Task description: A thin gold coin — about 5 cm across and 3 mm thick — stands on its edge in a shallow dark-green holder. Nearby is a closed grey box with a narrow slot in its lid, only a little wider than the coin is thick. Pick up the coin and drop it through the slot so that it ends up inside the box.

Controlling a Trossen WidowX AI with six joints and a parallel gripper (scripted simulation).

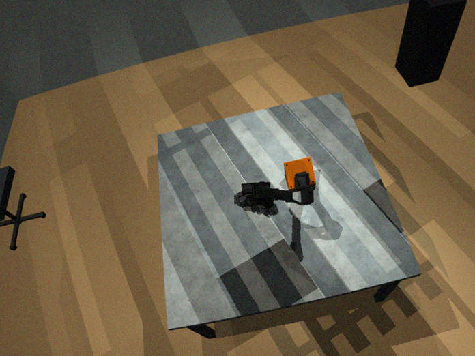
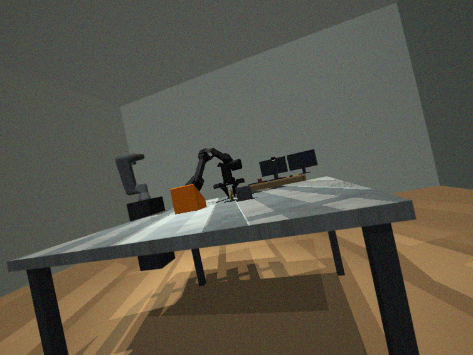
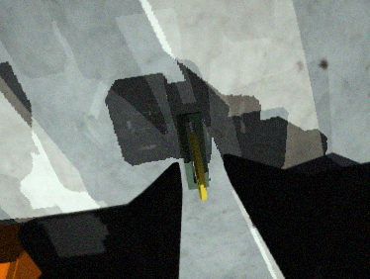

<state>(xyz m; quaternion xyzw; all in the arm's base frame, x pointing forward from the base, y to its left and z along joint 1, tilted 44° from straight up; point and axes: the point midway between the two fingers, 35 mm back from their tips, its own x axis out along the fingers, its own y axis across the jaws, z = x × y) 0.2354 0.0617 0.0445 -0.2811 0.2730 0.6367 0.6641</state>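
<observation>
Now: the gold coin right at my gripper tip.
</observation>
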